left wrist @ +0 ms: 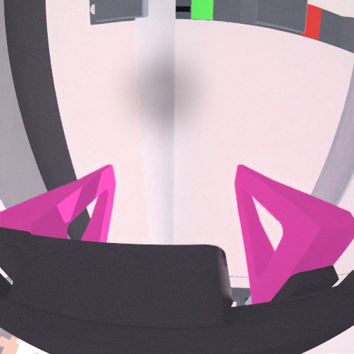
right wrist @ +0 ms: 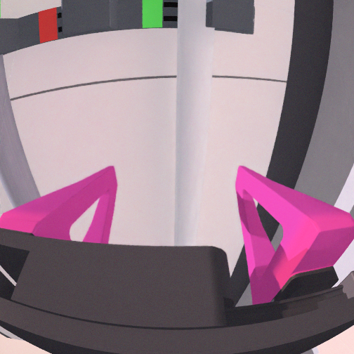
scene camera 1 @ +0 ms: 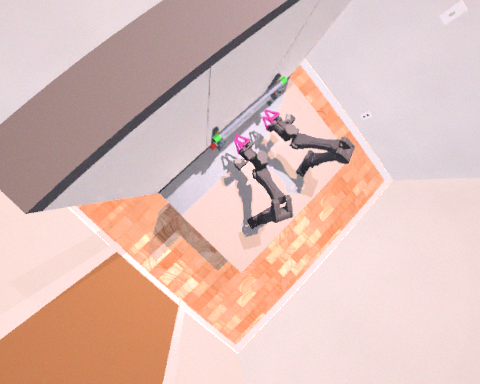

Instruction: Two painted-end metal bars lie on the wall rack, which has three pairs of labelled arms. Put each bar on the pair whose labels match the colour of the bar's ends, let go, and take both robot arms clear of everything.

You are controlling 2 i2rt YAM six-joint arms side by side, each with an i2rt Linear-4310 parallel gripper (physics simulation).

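Pixels of known places: left gripper, between the fingertips: (scene camera 1: 235, 137); right gripper, between the fingertips: (scene camera 1: 263, 113); left arm's base, origin of its link: (scene camera 1: 261, 217); right arm's base, origin of its link: (scene camera 1: 306, 163).
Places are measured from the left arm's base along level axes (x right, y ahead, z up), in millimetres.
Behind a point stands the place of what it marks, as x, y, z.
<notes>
A pale metal bar (scene camera 1: 250, 113) @(176, 618, 181) with green ends (scene camera 1: 216, 138) @(-93, 538, 337) (scene camera 1: 284, 80) @(352, 661, 336) lies along the wall rack; a small red patch (scene camera 1: 214, 146) @(-96, 535, 182) shows beside its lower left end. The two bars cannot be told apart clearly there. In the left wrist view one bar (left wrist: 156, 125) runs down the middle and another (left wrist: 341, 140) is at the right edge. In the right wrist view one bar (right wrist: 192, 125) is central and another (right wrist: 15, 145) is at the left edge. My left gripper (scene camera 1: 242, 137) @(29, 530, 190) (left wrist: 174, 173) and my right gripper (scene camera 1: 271, 112) @(243, 584, 193) (right wrist: 176, 174) are open and empty, apart from the bars.
Grey rack parts show at the top of the wrist views, with a green label (left wrist: 202, 9) (right wrist: 152, 13) and a red label (left wrist: 313, 22) (right wrist: 48, 24). A dark band (left wrist: 27, 90) (right wrist: 312, 65) curves along one side. A wall (scene camera 1: 175, 130) @(-242, 533, 669) stands behind the rack.
</notes>
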